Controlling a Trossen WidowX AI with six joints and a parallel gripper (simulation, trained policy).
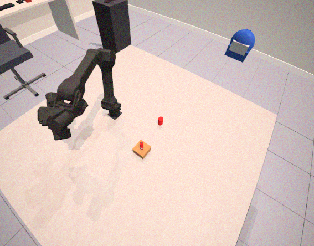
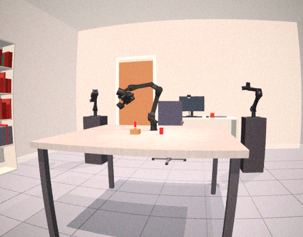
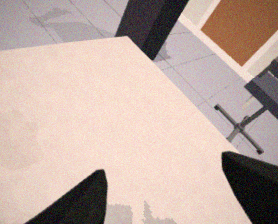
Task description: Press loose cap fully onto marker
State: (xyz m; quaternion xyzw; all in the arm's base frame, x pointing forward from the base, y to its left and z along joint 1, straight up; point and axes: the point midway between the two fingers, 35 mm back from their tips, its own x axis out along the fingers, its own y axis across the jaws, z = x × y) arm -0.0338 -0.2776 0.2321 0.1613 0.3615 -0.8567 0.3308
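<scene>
Now: the red cap 400 mm to the left of my gripper tip, 320 mm ahead of it and 190 mm below it. The rest, counted from my gripper tip: holder block: 340 mm ahead, 200 mm to the left, 200 mm below; red marker: 340 mm ahead, 200 mm to the left, 140 mm below.
</scene>
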